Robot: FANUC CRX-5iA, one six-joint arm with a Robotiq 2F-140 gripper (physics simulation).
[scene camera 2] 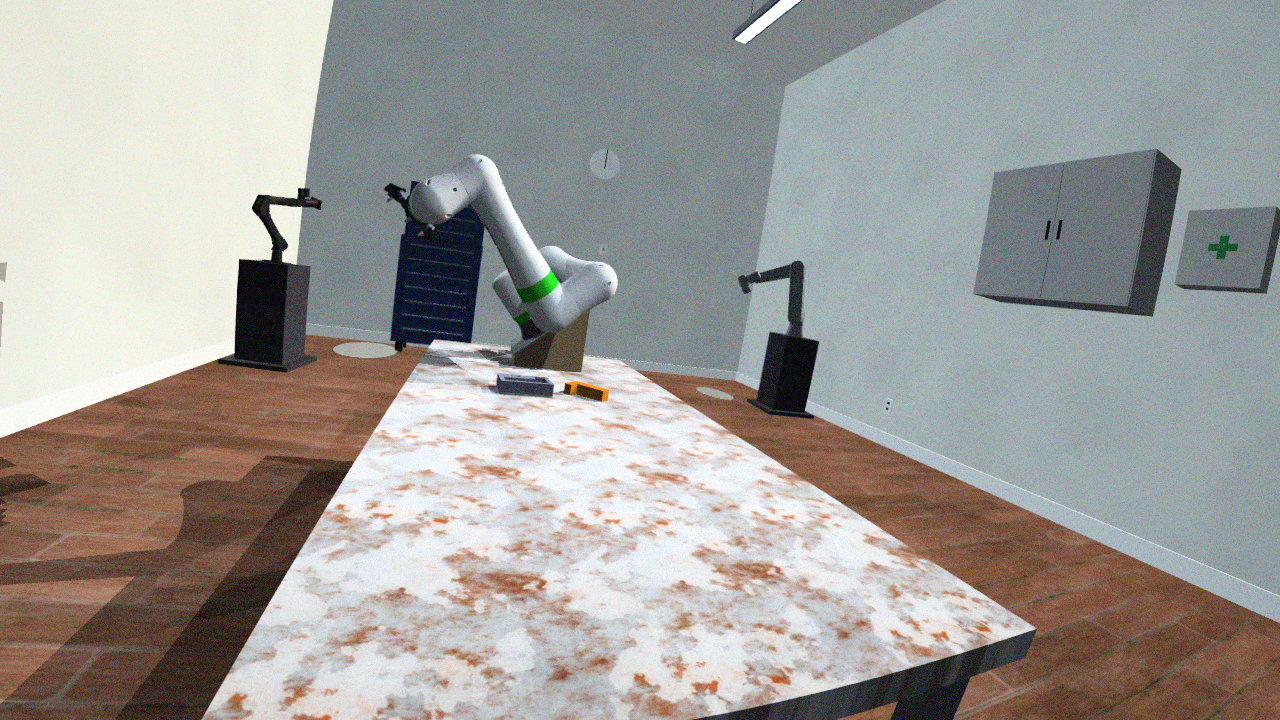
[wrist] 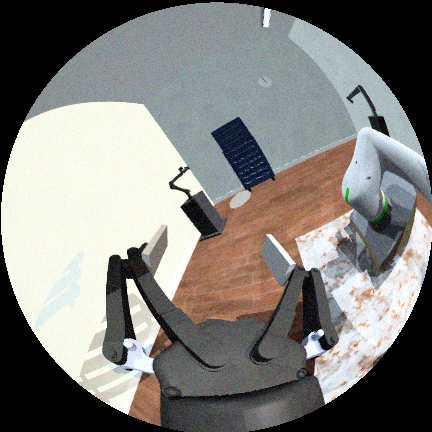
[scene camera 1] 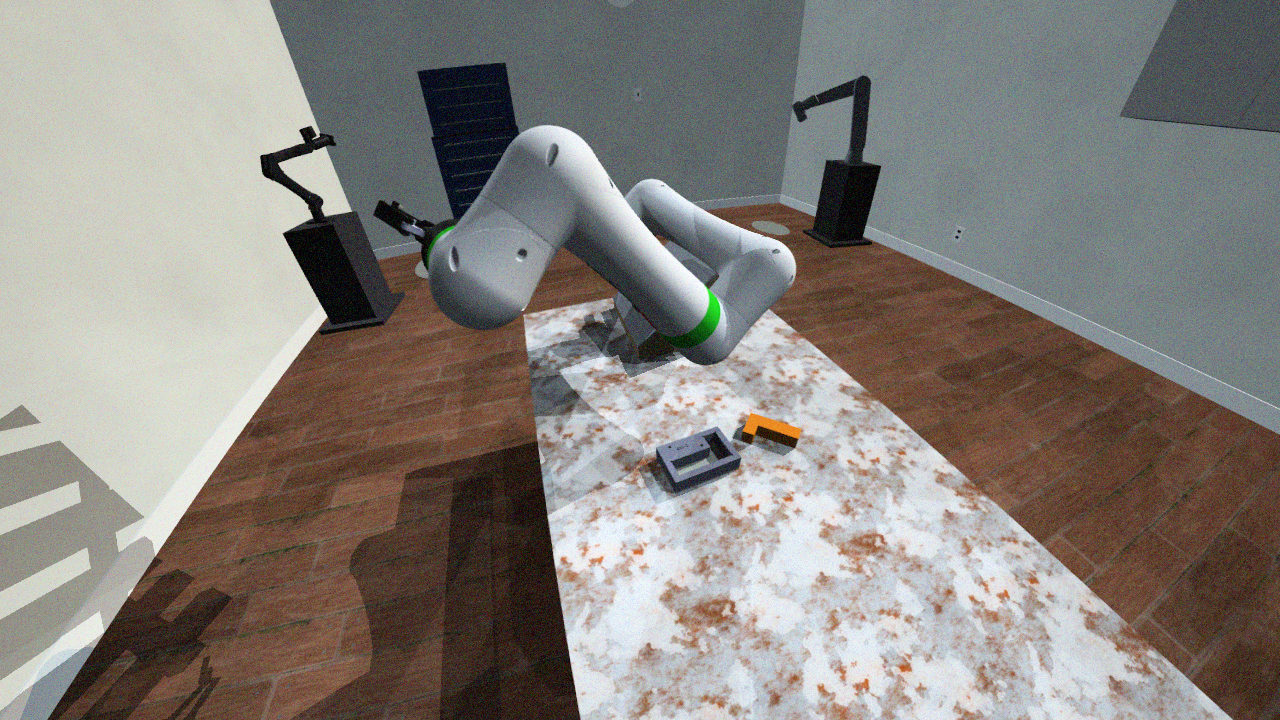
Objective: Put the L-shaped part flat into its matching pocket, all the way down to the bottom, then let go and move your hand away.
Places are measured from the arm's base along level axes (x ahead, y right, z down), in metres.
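Pixels of known places: gripper, fingertip midpoint: [wrist: 216, 240]; arm's base, origin of the base link: [wrist: 379, 212].
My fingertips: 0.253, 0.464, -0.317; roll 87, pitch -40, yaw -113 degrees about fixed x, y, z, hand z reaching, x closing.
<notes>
For each thing: its middle in the pictures, then the offset to it from my fingertips, as dx, dy, dz. Level surfaces: height alone.
- orange L-shaped part, body centre: [scene camera 1: 770, 434] [scene camera 2: 586, 391] +0.259, -0.601, +0.422
- grey block, body centre: [scene camera 1: 697, 458] [scene camera 2: 524, 385] +0.281, -0.430, +0.418
- marbled table, its level: dz +0.437
The orange L-shaped part [scene camera 1: 776, 428] [scene camera 2: 591, 392] lies on the table, just right of the grey pocket block and apart from it. The grey block [scene camera 1: 680, 448] [scene camera 2: 526, 388] sits on the table with its pocket facing up; part of the pocket floor shows in scene camera 1. My gripper [scene camera 2: 408, 213] [wrist: 216, 240] is wide open with nothing between its fingers. It is high up at the far left, beyond the table's left edge and well away from both objects. In scene camera 1, the arm hides part of it. The L-shaped part does not show in the wrist view.
The marbled table [scene camera 1: 805, 582] [scene camera 2: 581, 501] [wrist: 400, 325] carries the arm's base at its far end. A blue tool cabinet [scene camera 1: 474, 134] [scene camera 2: 438, 286] [wrist: 243, 152] stands by the back wall. Black pedestals [scene camera 1: 335, 268] [scene camera 1: 845, 201] with small dark arms stand on the floor at both sides.
</notes>
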